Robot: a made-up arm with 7 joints.
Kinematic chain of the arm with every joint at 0, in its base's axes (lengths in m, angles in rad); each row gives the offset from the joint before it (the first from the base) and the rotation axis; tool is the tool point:
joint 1: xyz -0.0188 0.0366 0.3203 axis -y
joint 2: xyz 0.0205 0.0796 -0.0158 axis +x
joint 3: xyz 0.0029 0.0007 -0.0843 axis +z
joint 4: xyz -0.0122 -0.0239 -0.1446 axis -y
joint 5: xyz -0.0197 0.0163 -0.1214 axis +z
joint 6: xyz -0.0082 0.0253 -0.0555 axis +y
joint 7: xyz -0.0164 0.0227 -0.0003 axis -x
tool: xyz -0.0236 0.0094 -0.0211
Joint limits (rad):
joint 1: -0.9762..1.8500
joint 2: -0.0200..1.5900
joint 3: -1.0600..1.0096
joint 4: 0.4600..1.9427
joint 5: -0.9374..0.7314
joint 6: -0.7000..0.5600
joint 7: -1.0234..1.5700
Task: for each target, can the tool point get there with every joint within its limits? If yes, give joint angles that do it. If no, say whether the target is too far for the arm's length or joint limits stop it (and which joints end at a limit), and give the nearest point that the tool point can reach.
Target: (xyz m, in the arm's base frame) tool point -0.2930 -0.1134 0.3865
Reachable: no: joint limits stop it (at a limit: joint 1, joint 2, joint 3, joint 4, joint 5, joint 6, joint 7) | nearest point -0.1763 -0.0428 0.1072 | short by 0.311 m
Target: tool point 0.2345 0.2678 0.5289
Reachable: yes | joints 1.5518 0.8313 -0.5860 1.7505 0.2049 -0.1386 -0.3502
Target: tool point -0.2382 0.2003 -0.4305
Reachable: no: too far | nearest point -0.1520 0.1666 -0.1354 | short by 0.309 m
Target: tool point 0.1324 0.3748 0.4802
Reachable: yes | joints 1.3188 1.3489 -0.6040 1.6354 -0.1799 0.4610 -0.7925
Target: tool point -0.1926 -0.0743 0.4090
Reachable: no: joint limits stop it (at a limit: joint 1, joint 2, joint 3, joint 4, joint 5, joint 6) | nearest point 0.0816 -0.0221 0.5133 | short by 0.298 m
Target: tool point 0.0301 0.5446 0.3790
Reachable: yes | joints 1.1218 1.4564 -0.1355 0.6106 -0.0587 0.1210 0.0404
